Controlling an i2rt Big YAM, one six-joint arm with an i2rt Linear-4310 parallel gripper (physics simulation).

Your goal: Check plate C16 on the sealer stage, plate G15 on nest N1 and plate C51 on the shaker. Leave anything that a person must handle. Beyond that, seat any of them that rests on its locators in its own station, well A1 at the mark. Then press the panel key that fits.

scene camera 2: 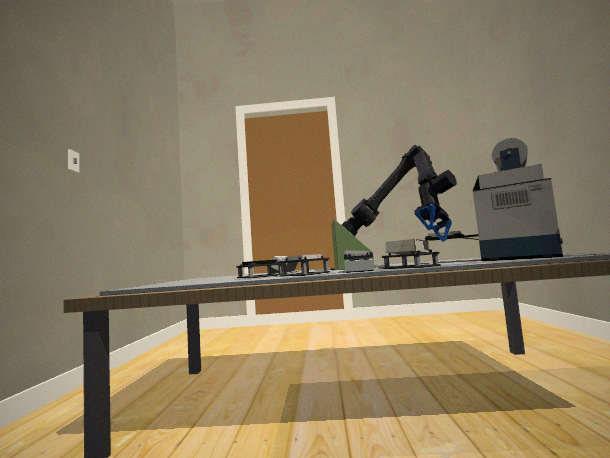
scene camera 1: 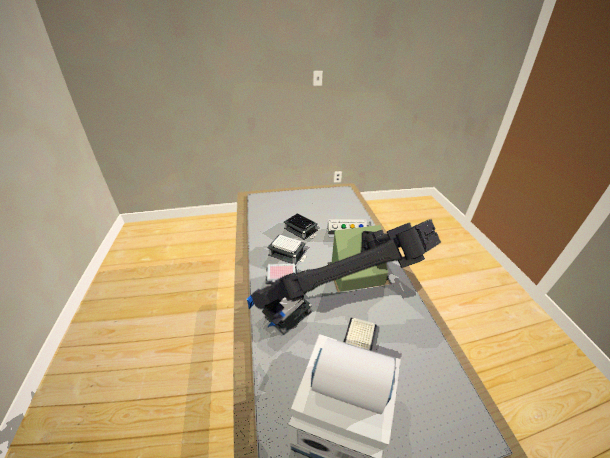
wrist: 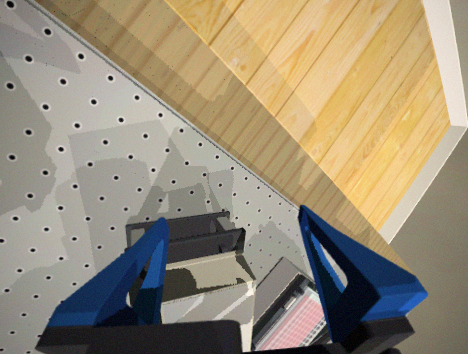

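Note:
My gripper (scene camera 2: 436, 227) (wrist: 232, 217) is open and empty, above and beside a pale box-shaped block (scene camera 2: 401, 245) (wrist: 207, 307) on a dark raised stand (scene camera 1: 299, 316) (wrist: 185, 243). A cream plate (scene camera 1: 361, 332) sits on the stage at the sealer (scene camera 1: 345, 417). A plate with a pink top (scene camera 1: 281, 272) (wrist: 295, 325) is beside the pale block. A white plate (scene camera 1: 287, 244) and a black plate (scene camera 1: 300, 222) rest on raised stands farther back. The plate codes, the A1 marks and which stand is N1 or the shaker cannot be read. The panel (scene camera 1: 347, 226) (scene camera 2: 359, 263) has several coloured keys.
A green wedge-shaped block (scene camera 1: 347, 272) (scene camera 2: 344, 247) stands by the arm's base, between the panel and the cream plate. The arm spans over it in the first scene view. A large white roll (scene camera 1: 354, 377) tops the sealer. The table edge (wrist: 200, 120) runs close beside the gripper.

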